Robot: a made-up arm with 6 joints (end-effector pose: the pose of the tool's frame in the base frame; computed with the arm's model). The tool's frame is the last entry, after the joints. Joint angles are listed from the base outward.
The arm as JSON. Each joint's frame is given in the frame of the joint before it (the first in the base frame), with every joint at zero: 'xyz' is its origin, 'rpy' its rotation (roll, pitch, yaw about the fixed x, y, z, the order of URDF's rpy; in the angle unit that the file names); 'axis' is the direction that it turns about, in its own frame. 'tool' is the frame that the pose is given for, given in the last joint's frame.
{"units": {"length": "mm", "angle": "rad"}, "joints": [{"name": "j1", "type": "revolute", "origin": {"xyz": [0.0, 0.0, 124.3], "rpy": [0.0, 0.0, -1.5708]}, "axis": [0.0, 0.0, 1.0]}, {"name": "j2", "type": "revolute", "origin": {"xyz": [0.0, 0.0, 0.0], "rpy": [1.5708, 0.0, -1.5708]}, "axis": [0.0, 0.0, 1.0]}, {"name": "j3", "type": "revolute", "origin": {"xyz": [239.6, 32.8, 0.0], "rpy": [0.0, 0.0, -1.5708]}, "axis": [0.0, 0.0, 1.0]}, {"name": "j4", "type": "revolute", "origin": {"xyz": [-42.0, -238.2, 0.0], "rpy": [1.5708, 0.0, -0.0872]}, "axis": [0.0, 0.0, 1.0]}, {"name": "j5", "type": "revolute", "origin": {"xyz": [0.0, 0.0, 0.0], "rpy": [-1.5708, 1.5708, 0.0]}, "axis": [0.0, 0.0, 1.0]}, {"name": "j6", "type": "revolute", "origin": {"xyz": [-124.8, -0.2, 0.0], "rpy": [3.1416, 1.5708, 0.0]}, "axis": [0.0, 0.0, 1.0]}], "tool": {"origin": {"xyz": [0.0, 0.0, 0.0], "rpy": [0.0, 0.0, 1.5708]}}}
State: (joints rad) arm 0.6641 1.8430 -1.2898 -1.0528 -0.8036 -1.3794
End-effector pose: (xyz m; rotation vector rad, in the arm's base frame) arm 0.2813 0.3191 0.2575 -1.5676 -0.3722 -0.7260
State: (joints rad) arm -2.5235 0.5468 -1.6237 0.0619 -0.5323 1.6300
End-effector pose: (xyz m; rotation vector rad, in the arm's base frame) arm 0.1012 0.0768 0.6303 -0.1271 0.0374 -0.8370
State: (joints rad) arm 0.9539 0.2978 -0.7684 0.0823 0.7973 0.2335
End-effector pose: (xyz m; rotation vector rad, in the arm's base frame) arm 0.0489 0.0816 0.3419 -0.6631 1.7912 0.9214
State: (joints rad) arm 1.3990 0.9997 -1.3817 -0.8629 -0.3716 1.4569
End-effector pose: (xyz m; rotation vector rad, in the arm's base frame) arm -0.0006 0.1970 0.5502 -0.6780 0.8299 1.9879
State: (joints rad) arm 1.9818 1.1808 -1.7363 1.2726 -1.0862 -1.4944
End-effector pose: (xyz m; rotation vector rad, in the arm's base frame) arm 0.0381 0.1766 0.5806 -0.0468 1.1262 1.1166
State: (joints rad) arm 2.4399 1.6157 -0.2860 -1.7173 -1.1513 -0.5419
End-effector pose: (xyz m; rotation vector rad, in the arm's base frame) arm -0.1811 0.0055 0.0873 -1.6742 -2.0380 1.6678
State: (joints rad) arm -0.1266 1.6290 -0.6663 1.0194 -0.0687 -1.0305
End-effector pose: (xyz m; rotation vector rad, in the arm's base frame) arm 0.2971 -0.0450 0.0973 0.1650 2.4071 -0.1345
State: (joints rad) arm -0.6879 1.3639 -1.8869 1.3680 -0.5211 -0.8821
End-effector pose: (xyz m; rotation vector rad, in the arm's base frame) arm 0.1545 -0.2055 0.5932 0.8551 0.4390 -0.4292
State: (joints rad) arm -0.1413 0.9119 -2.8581 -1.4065 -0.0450 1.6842
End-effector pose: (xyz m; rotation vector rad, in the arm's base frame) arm -0.2998 0.0480 0.6512 -0.1405 -0.4508 0.1236
